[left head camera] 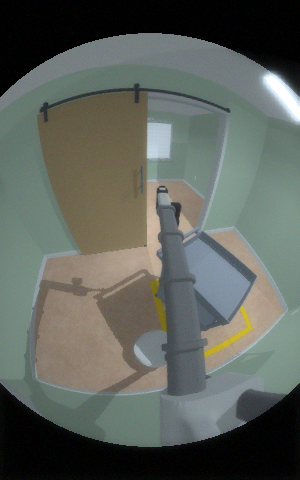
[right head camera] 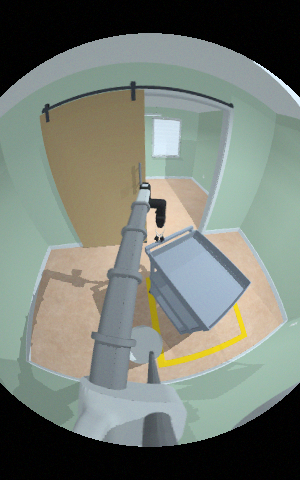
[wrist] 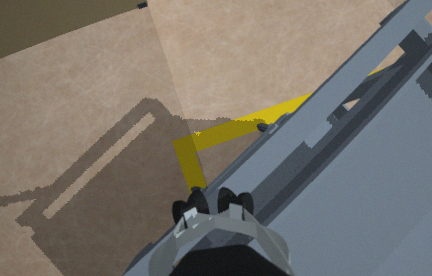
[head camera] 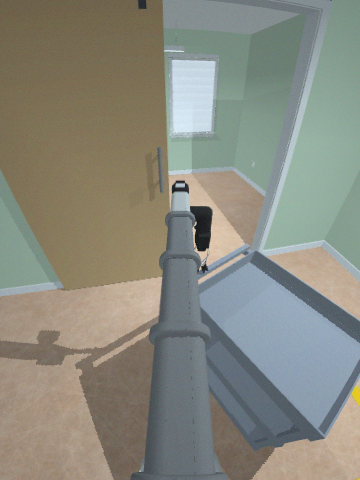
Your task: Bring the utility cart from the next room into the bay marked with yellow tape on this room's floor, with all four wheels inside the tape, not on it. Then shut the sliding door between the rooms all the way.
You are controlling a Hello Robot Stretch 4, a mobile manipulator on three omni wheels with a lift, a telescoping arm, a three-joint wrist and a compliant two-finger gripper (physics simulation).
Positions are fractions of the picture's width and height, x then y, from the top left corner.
Labels:
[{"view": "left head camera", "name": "brown sliding door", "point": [0.32, 0.31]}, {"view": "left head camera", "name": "window with blinds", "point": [0.53, 0.28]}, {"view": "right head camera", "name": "brown sliding door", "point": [0.32, 0.31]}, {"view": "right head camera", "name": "yellow tape bay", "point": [0.54, 0.75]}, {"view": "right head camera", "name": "window with blinds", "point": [0.56, 0.27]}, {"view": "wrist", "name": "gripper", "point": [0.49, 0.74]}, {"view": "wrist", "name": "yellow tape bay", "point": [0.43, 0.53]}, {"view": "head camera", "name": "brown sliding door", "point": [0.25, 0.33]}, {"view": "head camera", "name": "window with blinds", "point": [0.53, 0.16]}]

